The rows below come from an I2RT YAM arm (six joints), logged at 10 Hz.
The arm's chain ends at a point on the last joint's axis. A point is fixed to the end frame.
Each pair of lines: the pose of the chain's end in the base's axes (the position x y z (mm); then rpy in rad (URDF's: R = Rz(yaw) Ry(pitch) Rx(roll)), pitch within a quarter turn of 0, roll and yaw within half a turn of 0), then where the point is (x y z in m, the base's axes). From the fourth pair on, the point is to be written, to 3 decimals.
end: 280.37 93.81 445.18 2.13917 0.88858 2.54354
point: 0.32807 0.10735 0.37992
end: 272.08 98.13 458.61 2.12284 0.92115 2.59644
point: 0.32093 0.11425 0.39480
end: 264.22 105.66 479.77 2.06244 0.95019 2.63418
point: 0.31415 0.12708 0.41840
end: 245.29 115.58 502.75 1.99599 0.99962 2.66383
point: 0.297 0.142 0.445
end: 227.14 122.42 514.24 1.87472 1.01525 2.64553
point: 0.279 0.156 0.460
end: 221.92 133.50 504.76 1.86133 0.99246 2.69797
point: 0.270 0.171 0.450
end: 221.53 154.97 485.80 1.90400 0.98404 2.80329
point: 0.266 0.195 0.430
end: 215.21 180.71 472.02 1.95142 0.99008 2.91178
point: 0.257 0.222 0.415
